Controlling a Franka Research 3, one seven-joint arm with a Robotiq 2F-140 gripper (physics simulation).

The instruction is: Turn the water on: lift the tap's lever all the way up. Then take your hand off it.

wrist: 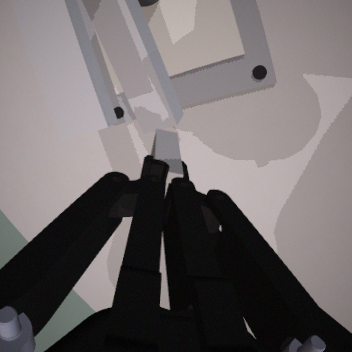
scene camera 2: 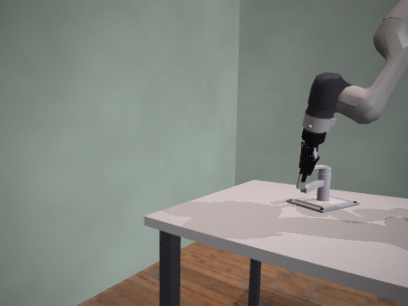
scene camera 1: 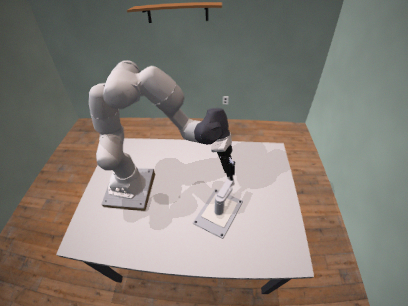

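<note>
The grey tap (scene camera 1: 219,206) (scene camera 2: 324,185) stands upright on a base plate (scene camera 1: 207,225) (scene camera 2: 305,204) (wrist: 220,87). Its flat lever (scene camera 1: 225,190) (scene camera 2: 322,167) (wrist: 90,55) extends from the top of the body and looks near level in scene camera 2, partly hidden by the fingers. The square spout (scene camera 2: 314,187) (wrist: 156,65) points the same way, lower down. My gripper (scene camera 1: 230,180) (scene camera 2: 301,182) (wrist: 162,147) is shut and empty. It points down near the outer ends of lever and spout, with its pale tip below the lever's height, close to the spout's end. Contact with either is unclear.
The white table (scene camera 1: 165,250) (scene camera 2: 225,240) carries the tap plate and the arm's mounting base (scene camera 1: 149,185), which stands left of the tap in scene camera 1. A wooden wall shelf (scene camera 1: 175,6) hangs on the far wall, beyond the table.
</note>
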